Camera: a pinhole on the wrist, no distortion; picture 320 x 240 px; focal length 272.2 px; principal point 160.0 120.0 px. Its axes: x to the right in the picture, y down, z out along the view. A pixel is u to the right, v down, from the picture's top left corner.
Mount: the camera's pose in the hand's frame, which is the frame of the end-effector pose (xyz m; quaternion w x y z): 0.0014 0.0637 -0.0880 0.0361 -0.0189 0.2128 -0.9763
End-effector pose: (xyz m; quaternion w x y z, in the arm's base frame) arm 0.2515 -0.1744 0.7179 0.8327 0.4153 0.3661 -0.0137
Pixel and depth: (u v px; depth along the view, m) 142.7 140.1 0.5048
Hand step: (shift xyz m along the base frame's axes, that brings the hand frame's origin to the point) 0.1998 -0.3469 -0.0217
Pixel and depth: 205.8 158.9 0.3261
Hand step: 0.0508 -0.2199 0.0139
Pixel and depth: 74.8 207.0 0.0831
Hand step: 0.0123 0.0310 -0.0251
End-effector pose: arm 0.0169 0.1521 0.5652 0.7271 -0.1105 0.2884 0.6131
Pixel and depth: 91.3 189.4 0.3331
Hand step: 0.1974 0.1483 0.0558
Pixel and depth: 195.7 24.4 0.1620
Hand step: -0.0220 0.0410 0.0847
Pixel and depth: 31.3 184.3 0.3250
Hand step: 0.1860 0.2057 0.0166
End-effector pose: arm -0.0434 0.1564 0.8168 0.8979 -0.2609 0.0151 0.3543
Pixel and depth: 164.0 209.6 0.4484
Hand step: 0.1450 -0.0162 0.3344
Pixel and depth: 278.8 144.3 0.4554
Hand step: -0.0627 -0.0657 0.3877
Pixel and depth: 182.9 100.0 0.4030
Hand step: -0.0049 0.0829 0.2905
